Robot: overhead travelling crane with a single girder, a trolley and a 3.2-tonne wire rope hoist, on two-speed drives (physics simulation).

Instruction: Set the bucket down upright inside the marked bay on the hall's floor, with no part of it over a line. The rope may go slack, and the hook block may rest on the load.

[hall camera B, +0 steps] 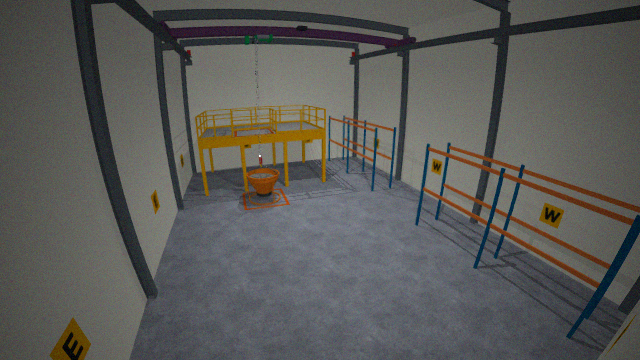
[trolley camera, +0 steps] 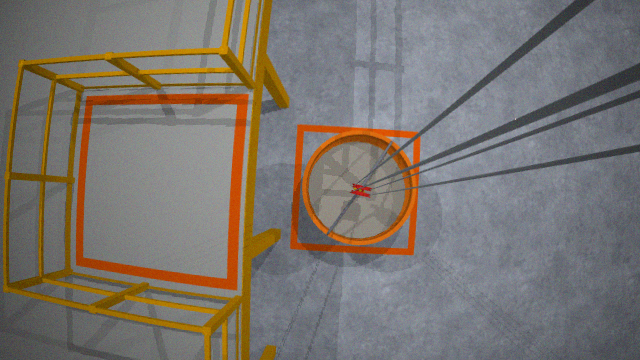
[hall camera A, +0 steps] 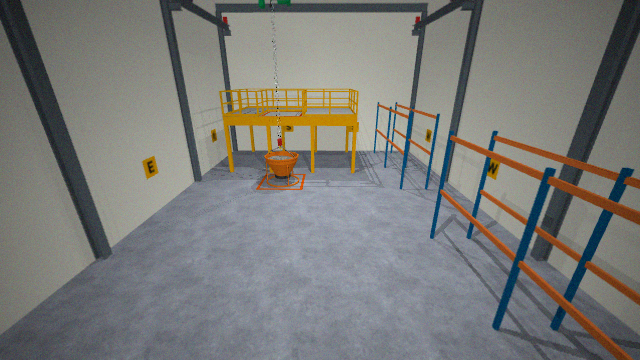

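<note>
The orange bucket [hall camera A: 282,164] [hall camera B: 263,181] [trolley camera: 342,217] is upright, with its round base ring within the orange outline of the marked floor bay [hall camera A: 272,189] [hall camera B: 265,206] [trolley camera: 299,150] in both hall views. Whether the ring touches the floor is too small to tell. In the trolley view the raised rim covers part of the bay's right line and hides the base ring. My red hook block [hall camera A: 280,142] [hall camera B: 260,159] [trolley camera: 361,190] is upright above the bucket, near the rim's middle, joined to its raised bail. The rope looks straight.
The yellow platform [hall camera A: 295,120] [hall camera B: 300,135] with railings stands close behind the bay; another orange outline [trolley camera: 240,175] lies on its deck. Blue and orange racks [hall camera A: 525,240] [hall camera B: 490,220] stand along the right wall. The green trolley [hall camera B: 258,39] is overhead.
</note>
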